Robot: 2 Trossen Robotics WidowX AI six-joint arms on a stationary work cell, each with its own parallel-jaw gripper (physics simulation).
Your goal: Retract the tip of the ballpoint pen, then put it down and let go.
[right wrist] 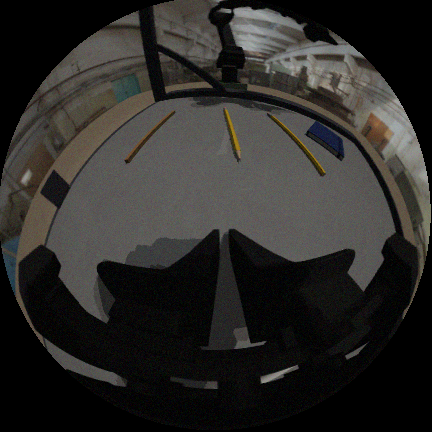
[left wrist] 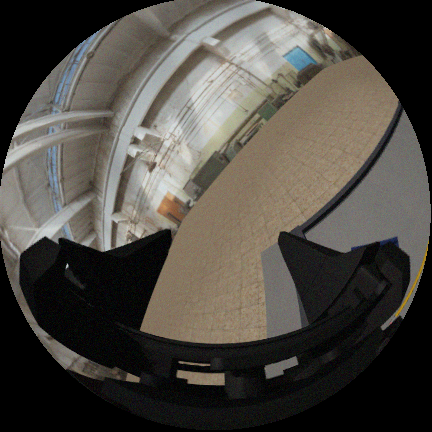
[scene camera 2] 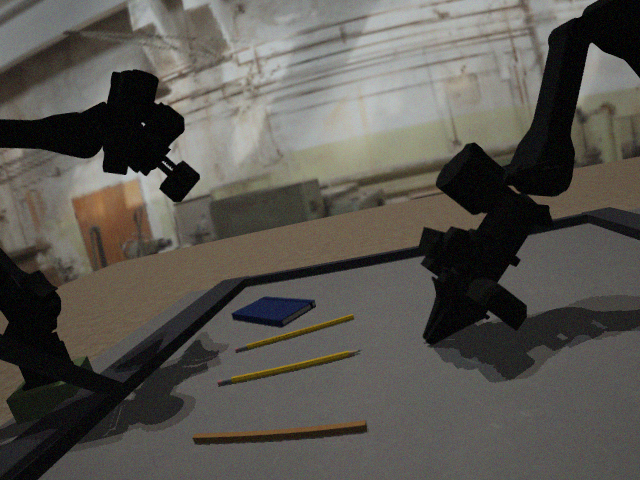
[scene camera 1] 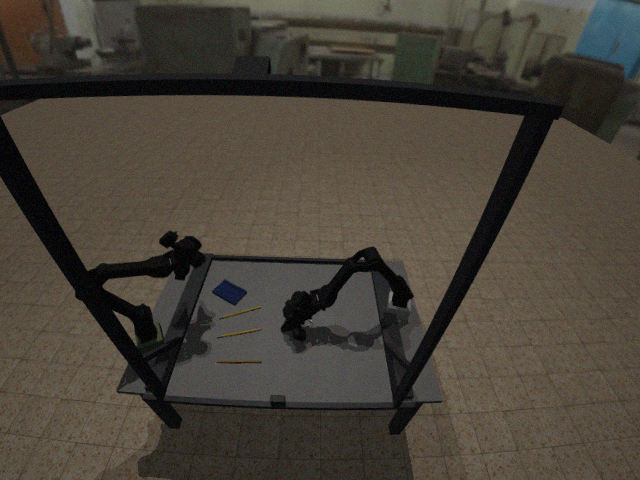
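Where they show: left gripper, fingertip midpoint: (left wrist: 226, 236) (scene camera 2: 164, 162); right gripper, fingertip midpoint: (right wrist: 223, 234) (scene camera 2: 427, 341) (scene camera 1: 281, 330); left arm's base at its link origin: (right wrist: 228, 81) (scene camera 1: 148, 334); right arm's base at its link origin: (scene camera 1: 399, 301).
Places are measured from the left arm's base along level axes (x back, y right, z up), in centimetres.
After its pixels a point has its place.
My right gripper (scene camera 1: 285, 326) @(x -50.6, y 20.9, z -3.7 cm) (scene camera 2: 429, 339) @(x -50.6, y 20.9, z -3.7 cm) (right wrist: 223, 234) @(x -50.6, y 20.9, z -3.7 cm) is shut on the ballpoint pen, low over the grey table, with its fingertips pointing down close to the top. The fingers hide almost all of the pen; a small pale bit (scene camera 1: 311, 321) @(x -64.0, y 23.4, z -3.3 cm) shows beside them in scene camera 1. The pen's tip and button cannot be made out. A narrow gap shows between the fingertips in the right wrist view. My left gripper (left wrist: 226, 236) @(x -26.0, y -17.7, z 28.2 cm) is open and empty, raised high at the left side of the table in both scene views.
Two yellow pencils (scene camera 1: 240, 312) @(x -38.5, y 4.1, z -3.4 cm) (scene camera 2: 292, 367) @(x -34.9, y 14.4, z -3.5 cm) and an orange stick (scene camera 1: 238, 361) @(x -29.4, y 26.1, z -3.5 cm) (scene camera 2: 284, 432) @(x -30.4, y 26.9, z -3.3 cm) (right wrist: 149, 136) @(x -31.9, y 27.0, z -3.8 cm) lie left of the right gripper in the scene views. A blue notebook (scene camera 1: 229, 292) @(x -37.8, y -8.8, z -2.8 cm) (scene camera 2: 272, 311) @(x -37.6, y -7.1, z -2.8 cm) (right wrist: 326, 138) @(x -39.9, y -6.0, z -2.8 cm) lies behind them. Dark frame posts (scene camera 1: 467, 268) @(x -71.8, y 69.8, z 66.9 cm) stand at the table's sides.
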